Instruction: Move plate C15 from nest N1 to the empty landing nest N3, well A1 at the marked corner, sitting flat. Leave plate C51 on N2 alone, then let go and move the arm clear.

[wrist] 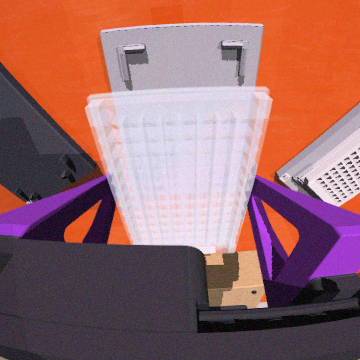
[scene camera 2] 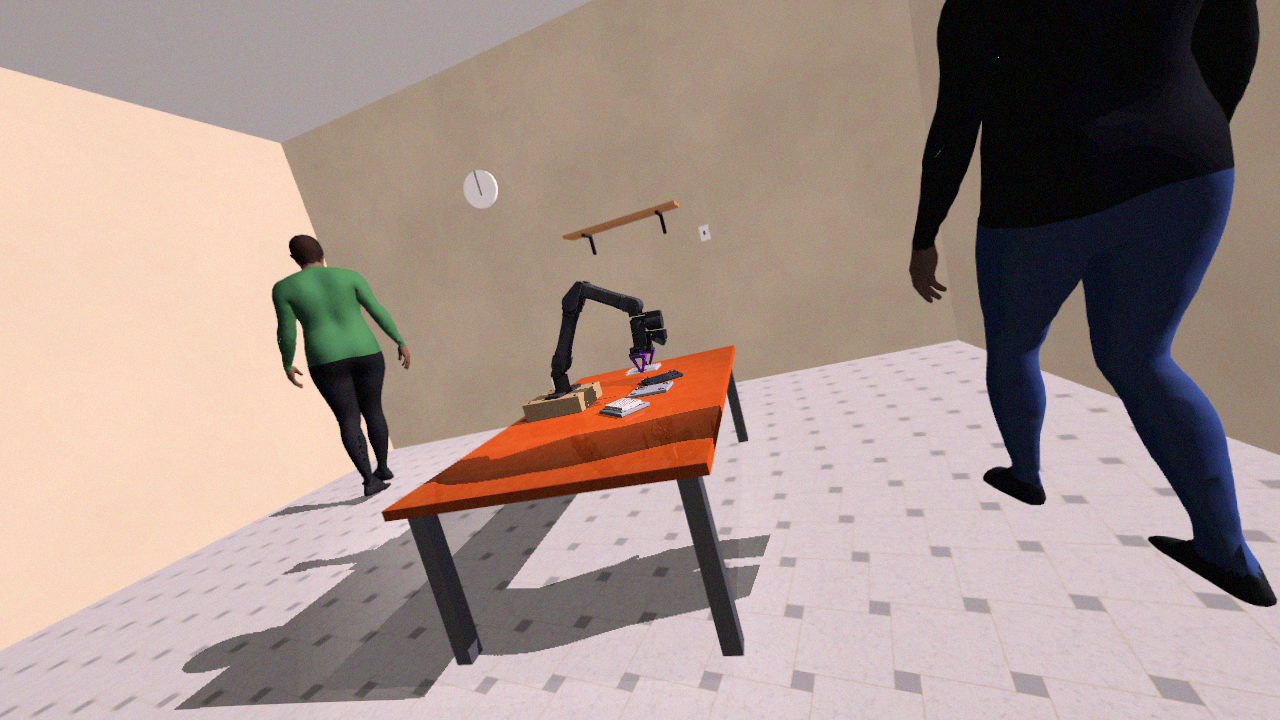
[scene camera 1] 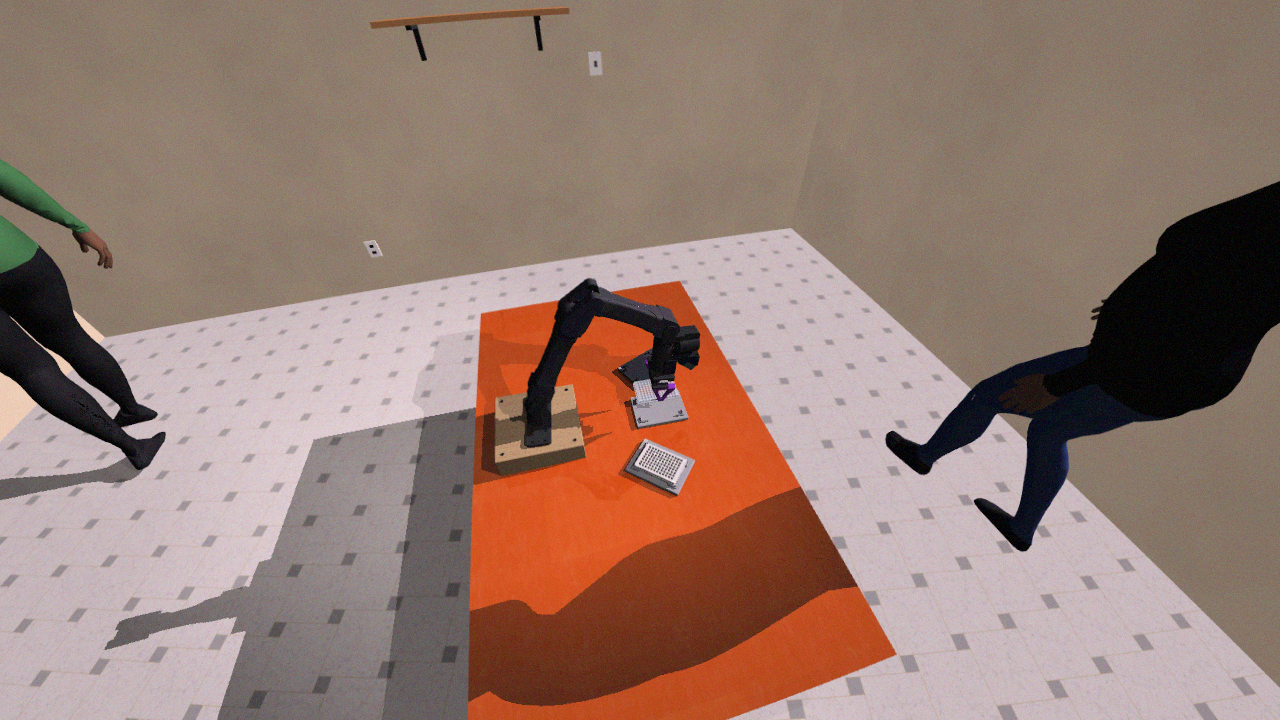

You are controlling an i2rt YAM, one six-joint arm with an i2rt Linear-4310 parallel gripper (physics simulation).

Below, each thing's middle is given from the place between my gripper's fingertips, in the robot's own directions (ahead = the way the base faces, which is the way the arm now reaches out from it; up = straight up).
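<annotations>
You'd find the white gridded rack [scene camera 1: 663,465] 70 mm below my hand, 30 mm behind it and 210 mm to the right of it.
</annotations>
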